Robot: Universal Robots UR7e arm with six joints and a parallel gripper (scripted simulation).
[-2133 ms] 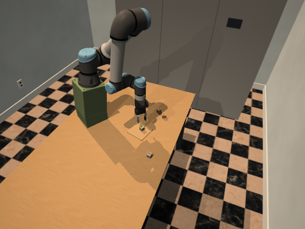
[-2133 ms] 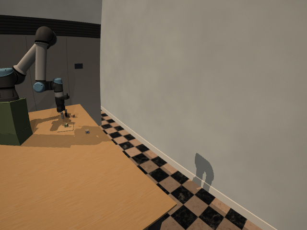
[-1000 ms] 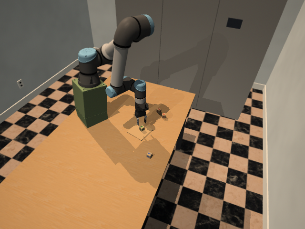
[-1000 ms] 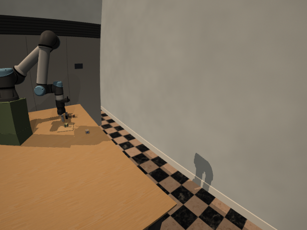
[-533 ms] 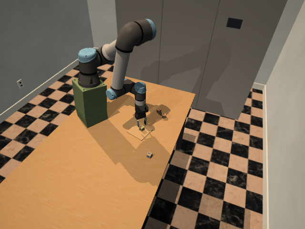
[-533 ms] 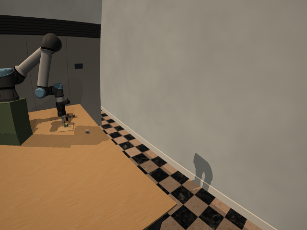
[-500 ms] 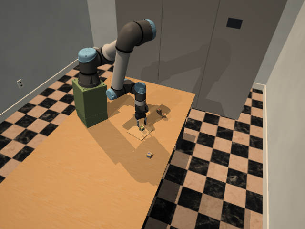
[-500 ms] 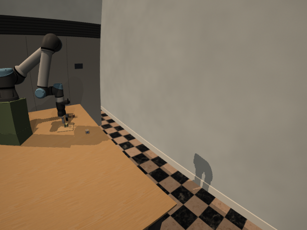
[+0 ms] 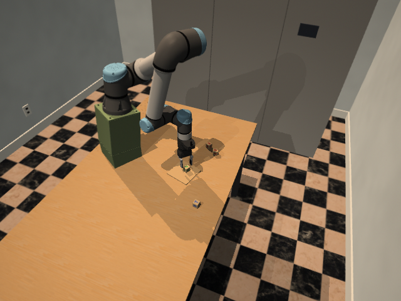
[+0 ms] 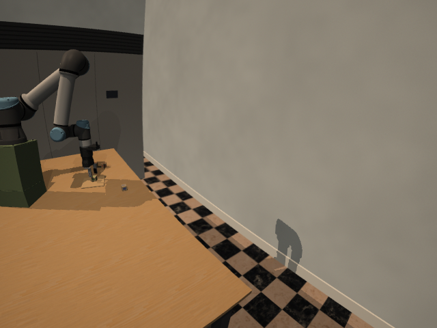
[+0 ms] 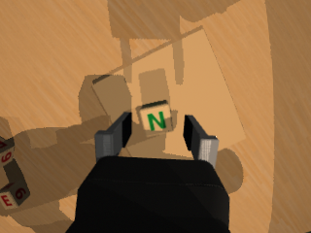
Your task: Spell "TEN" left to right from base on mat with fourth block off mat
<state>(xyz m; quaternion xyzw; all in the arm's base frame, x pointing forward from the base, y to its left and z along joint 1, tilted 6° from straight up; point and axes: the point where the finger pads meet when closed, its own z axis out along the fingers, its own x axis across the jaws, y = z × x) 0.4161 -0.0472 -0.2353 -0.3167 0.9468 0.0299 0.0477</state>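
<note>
Now: hand 60 mm above the mat, 10 mm to the left of it and 10 mm past it.
</note>
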